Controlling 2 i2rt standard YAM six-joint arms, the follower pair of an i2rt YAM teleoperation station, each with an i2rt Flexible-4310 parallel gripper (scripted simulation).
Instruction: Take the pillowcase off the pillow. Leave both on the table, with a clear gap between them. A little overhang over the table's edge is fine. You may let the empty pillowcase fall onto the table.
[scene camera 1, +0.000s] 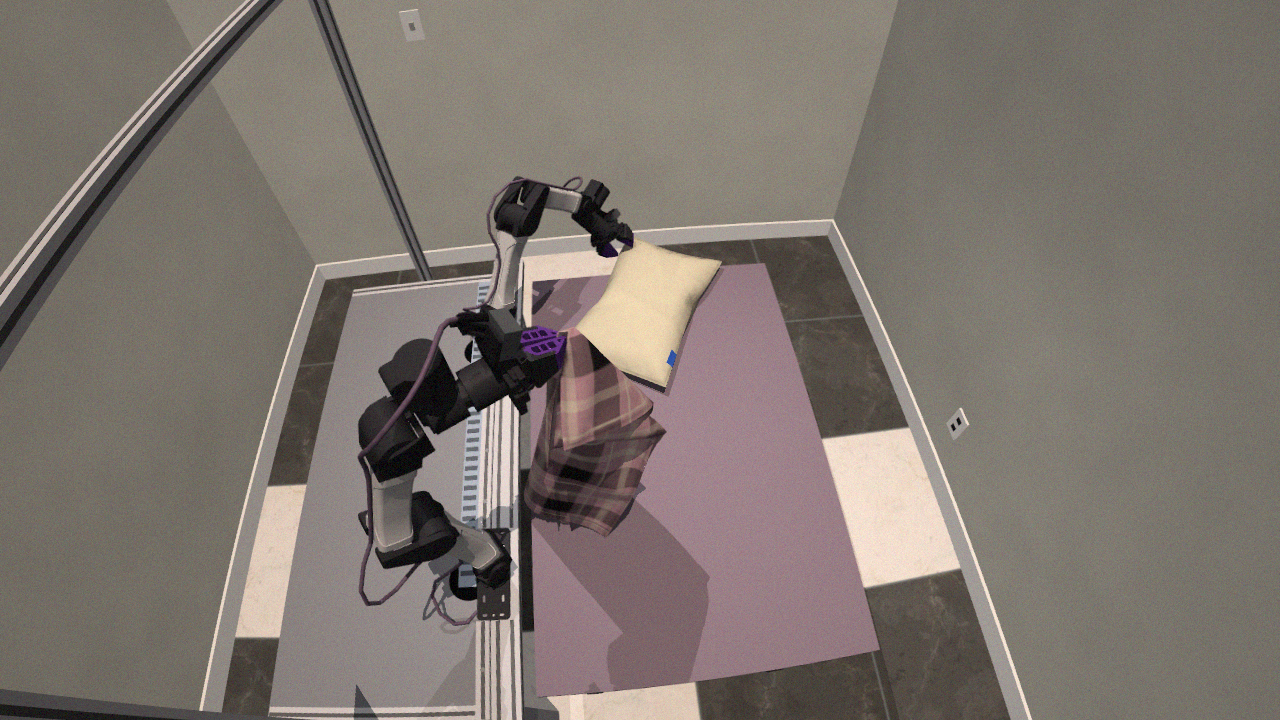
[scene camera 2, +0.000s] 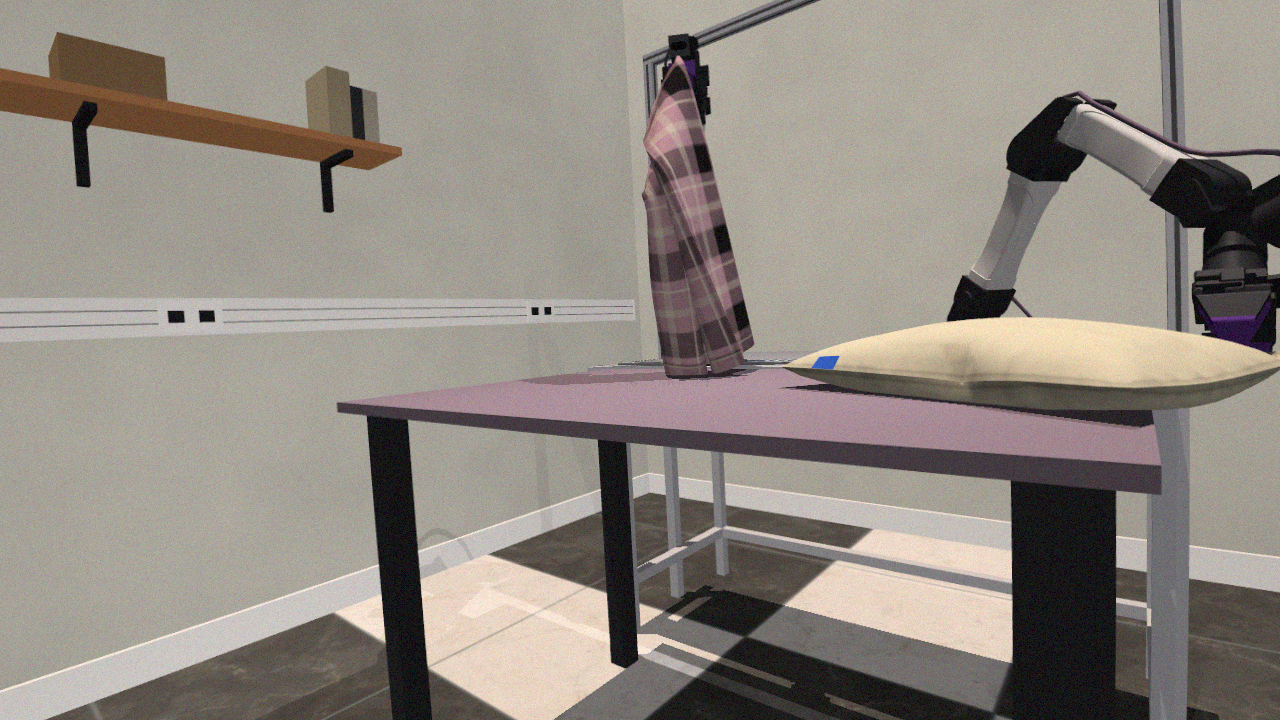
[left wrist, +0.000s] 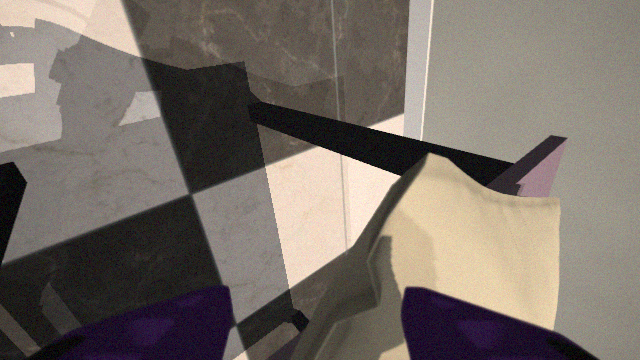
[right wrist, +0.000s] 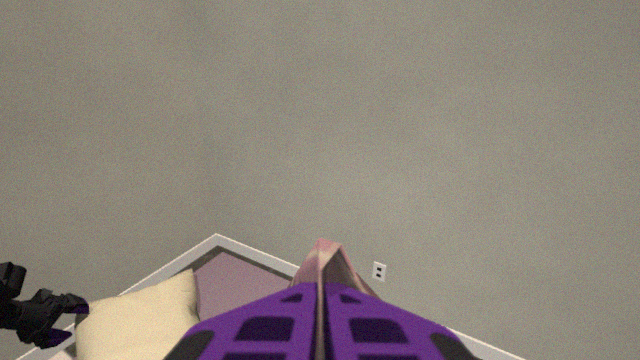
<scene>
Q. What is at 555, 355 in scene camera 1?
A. The right gripper.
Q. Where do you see the right gripper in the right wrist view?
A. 320, 297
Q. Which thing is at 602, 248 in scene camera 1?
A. The left gripper.
</scene>
